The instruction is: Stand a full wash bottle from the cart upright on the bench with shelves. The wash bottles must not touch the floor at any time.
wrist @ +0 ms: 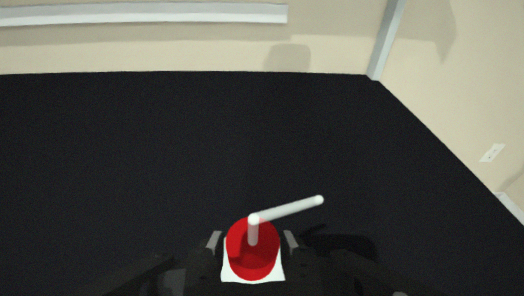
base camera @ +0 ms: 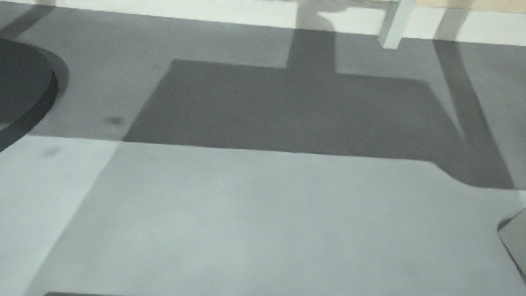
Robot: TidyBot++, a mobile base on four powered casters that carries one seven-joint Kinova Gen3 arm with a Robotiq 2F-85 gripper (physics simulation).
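Frame: origin at the arm's base, x ahead, y left, z up, level; metres.
Where they show: gripper, fingertip midpoint: [wrist: 252, 244].
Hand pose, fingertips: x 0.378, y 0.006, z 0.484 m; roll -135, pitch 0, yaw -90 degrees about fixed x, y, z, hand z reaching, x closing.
Things, the pixels of their centre, and the offset from my fingertips. "spot": a spot on its surface instead. Level surfaces: height alone.
- wash bottle, body centre: [wrist: 262, 263] dy -0.009, dx -0.002, dz -0.029 m
- black bench top, surface height: dz -0.119 m
- pale leg, surface spot: [base camera: 397, 25] spot: dy -0.348, dx +0.547, dz -0.815 m
A wash bottle [wrist: 252, 260] with a red cap, a white body and a white bent spout shows at the bottom middle of the wrist view. My gripper [wrist: 252, 244] is shut on it, one finger on each side just below the cap. The bottle looks upright, seen from above. The black bench top [wrist: 175, 145] lies below and beyond it, with a dark shadow to the right of the bottle. The bottle's base is hidden, so I cannot tell whether it touches the bench top. The gripper and the bottle do not show in the base camera view.
A pale wall with a white rail [wrist: 150, 13] runs behind the bench top, and a grey post [wrist: 386, 42] stands at its back right corner. In the base camera view a dark round object [base camera: 25, 82] is at the left and a pale leg [base camera: 397, 25] at the top.
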